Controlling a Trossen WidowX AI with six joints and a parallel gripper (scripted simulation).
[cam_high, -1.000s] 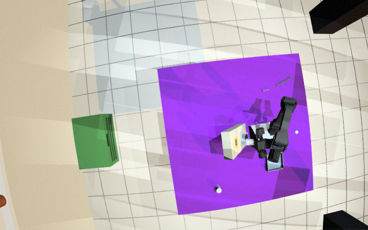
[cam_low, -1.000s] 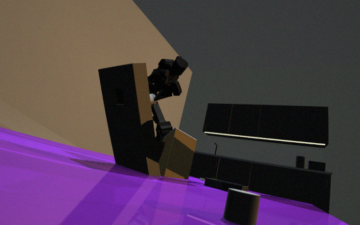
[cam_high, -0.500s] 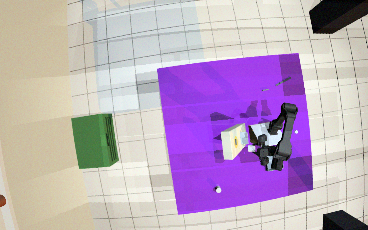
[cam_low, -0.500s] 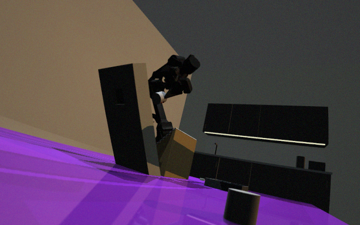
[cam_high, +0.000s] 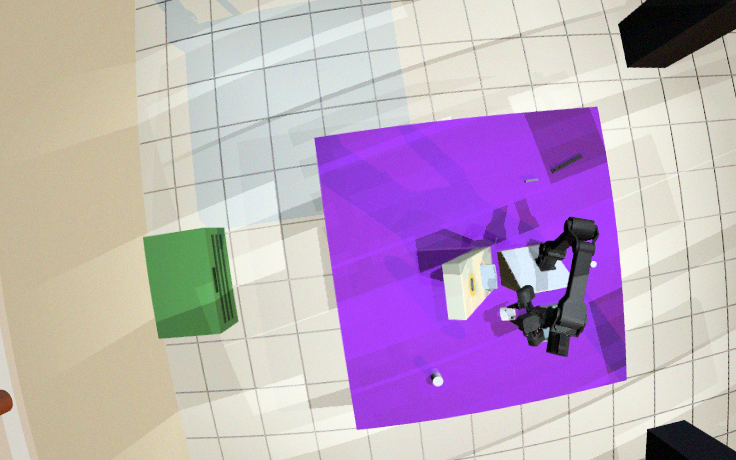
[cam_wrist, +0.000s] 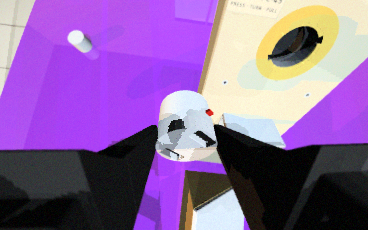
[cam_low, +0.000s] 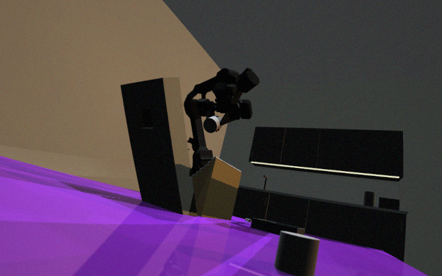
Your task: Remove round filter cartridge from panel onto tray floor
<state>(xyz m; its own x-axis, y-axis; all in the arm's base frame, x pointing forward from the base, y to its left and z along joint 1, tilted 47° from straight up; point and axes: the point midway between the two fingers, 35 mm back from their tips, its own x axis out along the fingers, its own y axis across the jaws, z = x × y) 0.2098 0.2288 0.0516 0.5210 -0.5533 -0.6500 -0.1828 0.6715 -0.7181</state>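
Right now my gripper tip is 30 cm past the blue-grey square tray, 27 cm above it and 16 cm to the right of it. From my gripper tip the other things lie so: round white filter cartridge (right at my gripper tip); beige service panel (11 cm to the right, 11 cm below, 8 cm ahead).
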